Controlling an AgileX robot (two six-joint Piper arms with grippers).
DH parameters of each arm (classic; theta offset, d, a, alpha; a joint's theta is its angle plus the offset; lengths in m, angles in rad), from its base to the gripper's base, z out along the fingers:
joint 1: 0 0.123 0 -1.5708
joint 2: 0.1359 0 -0.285 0
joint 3: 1.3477 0 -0.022 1.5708
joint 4: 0 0.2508 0 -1.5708
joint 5: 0 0 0.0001 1.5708
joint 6: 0 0.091 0 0
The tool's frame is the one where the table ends.
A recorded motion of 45 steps. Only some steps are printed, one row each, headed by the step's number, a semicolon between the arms.
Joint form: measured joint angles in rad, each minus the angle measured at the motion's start. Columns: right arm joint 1, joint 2, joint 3, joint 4, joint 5, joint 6; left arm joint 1, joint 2, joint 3, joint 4, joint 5, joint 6.
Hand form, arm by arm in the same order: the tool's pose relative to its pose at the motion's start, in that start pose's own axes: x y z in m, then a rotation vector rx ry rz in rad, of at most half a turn. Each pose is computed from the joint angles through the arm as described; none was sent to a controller.
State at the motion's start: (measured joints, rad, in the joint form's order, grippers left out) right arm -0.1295 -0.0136 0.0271 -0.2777 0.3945 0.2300; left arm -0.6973 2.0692 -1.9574 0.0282 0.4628 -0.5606
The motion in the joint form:
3: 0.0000 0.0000 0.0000 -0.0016 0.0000 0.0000; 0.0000 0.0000 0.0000 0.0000 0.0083 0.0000
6: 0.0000 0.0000 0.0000 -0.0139 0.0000 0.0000; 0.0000 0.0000 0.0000 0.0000 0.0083 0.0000
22: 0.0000 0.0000 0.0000 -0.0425 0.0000 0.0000; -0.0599 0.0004 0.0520 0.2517 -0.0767 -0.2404
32: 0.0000 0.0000 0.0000 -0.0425 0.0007 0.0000; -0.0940 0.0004 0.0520 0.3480 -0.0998 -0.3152
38: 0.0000 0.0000 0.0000 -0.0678 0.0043 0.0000; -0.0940 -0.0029 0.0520 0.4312 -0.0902 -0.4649
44: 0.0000 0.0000 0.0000 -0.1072 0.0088 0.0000; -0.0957 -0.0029 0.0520 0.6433 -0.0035 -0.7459
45: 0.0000 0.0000 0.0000 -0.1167 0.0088 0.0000; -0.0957 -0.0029 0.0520 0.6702 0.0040 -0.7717
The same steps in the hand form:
3: 0.0000 -0.0001 0.0000 0.0006 -0.0001 -0.0015; 0.0006 0.0004 0.0000 -0.0044 0.0070 0.0000
6: -0.0001 -0.0005 0.0000 0.0052 -0.0012 -0.0128; 0.0006 0.0004 0.0000 -0.0044 0.0070 0.0000
22: -0.0004 -0.0014 0.0000 0.0159 -0.0037 -0.0392; 0.0182 -0.0146 0.0056 -0.0126 -0.0533 0.0194
32: -0.0003 -0.0015 0.0000 0.0161 -0.0030 -0.0392; 0.0235 -0.0286 0.0043 0.0080 -0.0803 0.0492
38: -0.0002 -0.0024 0.0000 0.0265 -0.0018 -0.0625; 0.0207 -0.0269 0.0028 -0.0120 -0.1020 -0.0243
44: -0.0003 -0.0039 -0.0001 0.0425 -0.0009 -0.0988; 0.0179 -0.0171 0.0016 -0.1198 -0.1450 -0.1156
45: -0.0004 -0.0042 -0.0001 0.0461 -0.0018 -0.1075; 0.0171 -0.0161 0.0013 -0.1305 -0.1543 -0.1175

